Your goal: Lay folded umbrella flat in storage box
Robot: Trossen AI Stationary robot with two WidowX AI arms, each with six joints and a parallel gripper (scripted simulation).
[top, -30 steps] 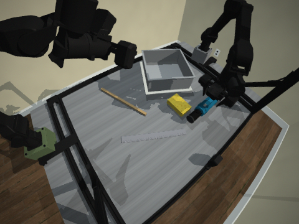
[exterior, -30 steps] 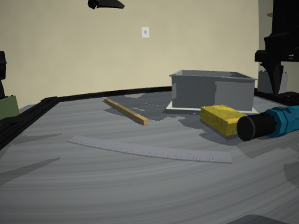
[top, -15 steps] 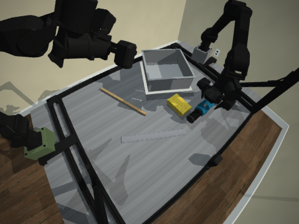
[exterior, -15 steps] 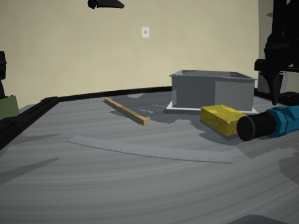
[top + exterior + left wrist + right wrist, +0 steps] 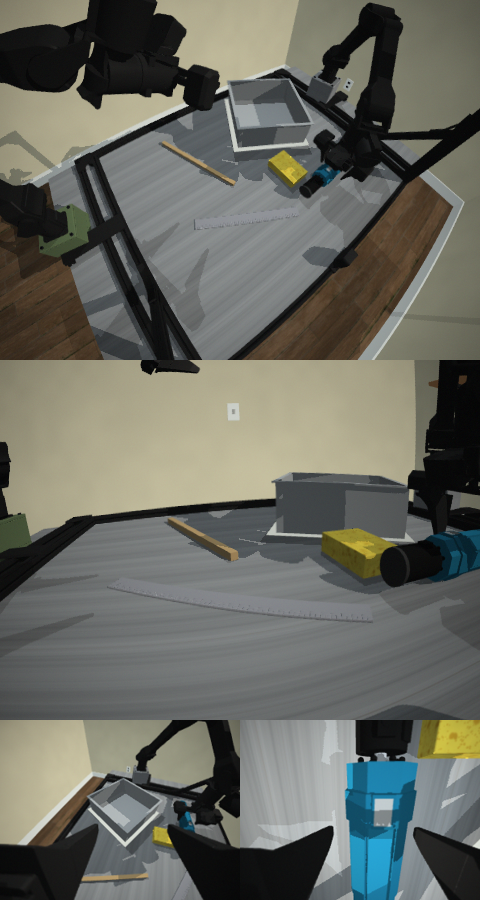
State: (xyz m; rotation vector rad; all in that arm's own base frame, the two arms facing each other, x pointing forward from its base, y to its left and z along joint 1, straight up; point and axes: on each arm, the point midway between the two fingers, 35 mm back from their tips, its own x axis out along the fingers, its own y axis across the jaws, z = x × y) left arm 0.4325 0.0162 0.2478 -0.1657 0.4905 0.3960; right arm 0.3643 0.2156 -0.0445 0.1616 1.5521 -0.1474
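Right now the folded umbrella is 30 mm below my right hand. Also, from my right hand: wooden stick 300 mm ahead, 330 mm to the left, 60 mm below; then grey storage box 320 mm ahead, 10 mm to the left, 10 mm below; then grey ruler 40 mm ahead, 310 mm to the left, 60 mm below.
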